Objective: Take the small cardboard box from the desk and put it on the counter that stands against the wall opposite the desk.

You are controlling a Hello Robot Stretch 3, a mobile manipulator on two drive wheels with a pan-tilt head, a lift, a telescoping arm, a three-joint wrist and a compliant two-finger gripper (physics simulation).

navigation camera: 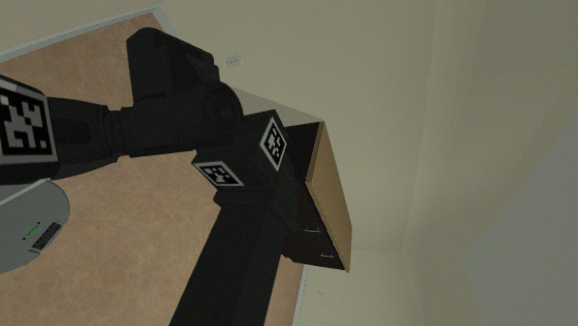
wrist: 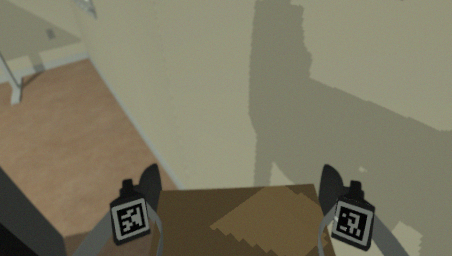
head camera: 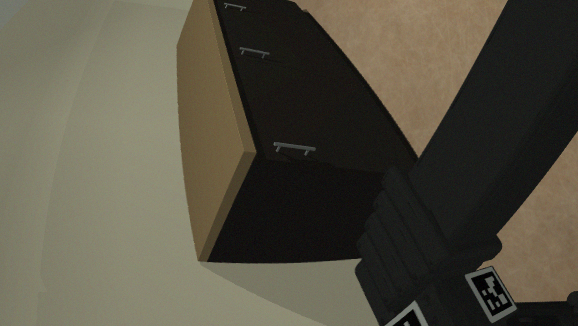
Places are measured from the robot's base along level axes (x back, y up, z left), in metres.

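Where they show: gripper, between the fingertips: point(wrist: 239, 184).
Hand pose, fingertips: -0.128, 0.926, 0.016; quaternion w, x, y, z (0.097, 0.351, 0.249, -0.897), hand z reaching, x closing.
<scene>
Things, the pixels of their top centre, and the offset from my fingertips, as dx, dy, dz. Level surfaces: height alone.
- small cardboard box, centre of its top: point(wrist: 240, 230) +0.036, +0.030, -0.040
- counter, height of its surface: dy -0.016
- wall outlet, centre of its top: point(navigation camera: 240, 58) +0.390, -0.468, -1.296
The small cardboard box point(wrist: 240, 225) is at the bottom of the wrist view, between the two fingertips of my gripper point(wrist: 239, 184), which is shut on it. The fingertips press on its left and right sides. The box does not show in the head view or the navigation view. The counter point(head camera: 215, 150) point(navigation camera: 332, 195) has a light wooden top and dark fronts with bar handles, and stands against the wall. My dark arm and wrist cover part of it in both views. The desk does not show in these views.
The wall point(head camera: 115, 150) point(navigation camera: 380, 150) point(wrist: 210, 100) rises behind the counter. A wall outlet point(navigation camera: 234, 61) is near the wrist in the navigation view. My round base point(navigation camera: 30, 235) is at the lower left there. A pale stand leg point(wrist: 16, 90) is at the wrist view's far left.
</scene>
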